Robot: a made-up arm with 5 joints. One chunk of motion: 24 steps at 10 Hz.
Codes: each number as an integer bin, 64 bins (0 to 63) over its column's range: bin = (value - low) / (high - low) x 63, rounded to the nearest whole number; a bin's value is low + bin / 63 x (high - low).
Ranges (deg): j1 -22..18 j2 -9..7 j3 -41..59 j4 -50..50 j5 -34..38
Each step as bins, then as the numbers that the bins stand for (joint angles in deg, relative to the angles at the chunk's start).
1 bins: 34 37 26 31 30
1 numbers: -0.41 0.40 0.27 -0.79 0.29
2 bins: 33 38 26 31 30
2 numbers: -1.05 0.65 0.27 -0.79 0.29
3 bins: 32 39 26 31 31
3 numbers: -1.68 0.90 0.27 -0.79 1.43
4 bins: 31 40 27 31 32
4 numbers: -2.32 1.16 1.86 -0.79 2.57
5 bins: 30 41 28 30 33
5 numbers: -2.95 1.41 3.44 -2.38 3.71
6 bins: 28 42 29 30 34
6 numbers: -4.22 1.67 5.03 -2.38 4.86
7 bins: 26 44 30 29 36
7 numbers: -5.49 2.17 6.62 -3.97 7.14
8 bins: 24 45 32 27 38
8 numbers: -6.76 2.43 9.79 -7.14 9.43
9 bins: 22 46 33 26 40
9 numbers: -8.03 2.68 11.38 -8.73 11.71
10 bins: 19 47 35 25 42
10 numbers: -9.94 2.94 14.56 -10.32 14.00
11 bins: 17 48 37 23 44
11 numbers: -11.21 3.19 17.73 -13.49 16.29
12 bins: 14 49 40 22 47
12 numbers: -13.11 3.44 22.49 -15.08 19.71
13 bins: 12 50 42 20 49
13 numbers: -14.38 3.70 25.67 -18.25 22.00
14 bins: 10 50 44 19 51
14 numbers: -15.65 3.70 28.84 -19.84 24.29
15 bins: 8 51 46 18 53
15 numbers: -16.92 3.95 32.02 -21.43 26.57
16 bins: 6 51 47 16 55
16 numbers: -18.19 3.95 33.60 -24.60 28.86
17 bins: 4 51 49 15 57
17 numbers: -19.46 3.95 36.78 -26.19 31.14
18 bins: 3 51 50 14 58
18 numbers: -20.10 3.95 38.37 -27.78 32.29
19 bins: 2 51 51 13 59
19 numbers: -20.73 3.95 39.95 -29.37 33.43
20 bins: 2 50 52 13 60
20 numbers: -20.73 3.70 41.54 -29.37 34.57
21 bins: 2 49 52 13 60
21 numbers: -20.73 3.44 41.54 -29.37 34.57
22 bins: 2 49 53 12 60
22 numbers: -20.73 3.44 43.13 -30.95 34.57
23 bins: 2 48 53 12 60
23 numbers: -20.73 3.19 43.13 -30.95 34.57
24 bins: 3 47 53 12 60
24 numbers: -20.10 2.94 43.13 -30.95 34.57
